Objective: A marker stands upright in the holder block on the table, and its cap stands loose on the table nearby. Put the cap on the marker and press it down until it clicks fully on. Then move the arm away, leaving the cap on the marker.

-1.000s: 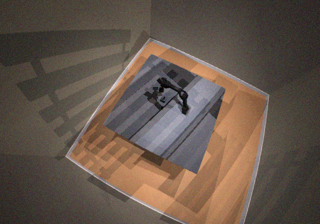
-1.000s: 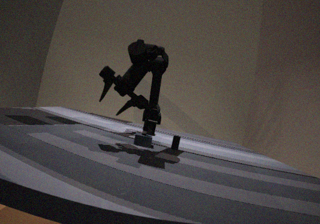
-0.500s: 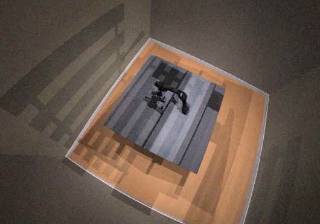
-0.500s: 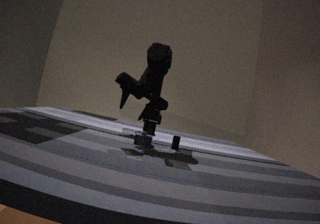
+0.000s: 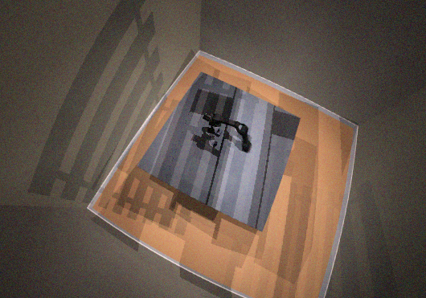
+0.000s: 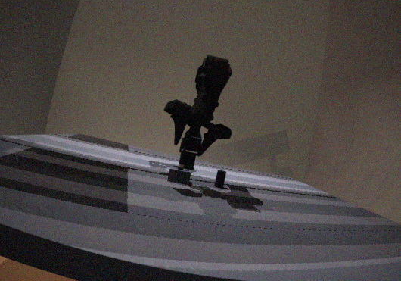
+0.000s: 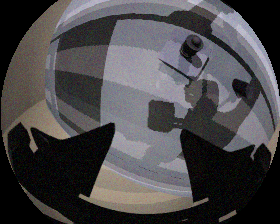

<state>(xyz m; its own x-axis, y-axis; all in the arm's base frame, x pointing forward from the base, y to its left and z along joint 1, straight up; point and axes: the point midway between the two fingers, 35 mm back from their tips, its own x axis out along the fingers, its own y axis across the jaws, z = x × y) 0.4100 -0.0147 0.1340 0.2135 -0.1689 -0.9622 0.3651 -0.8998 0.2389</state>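
Now: gripper tip 130 mm past the cap, 120 mm to the right of it and 70 mm above it. Also, from my gripper tip: dark holder block 90 mm behind, 10 mm to the right, 80 mm below.
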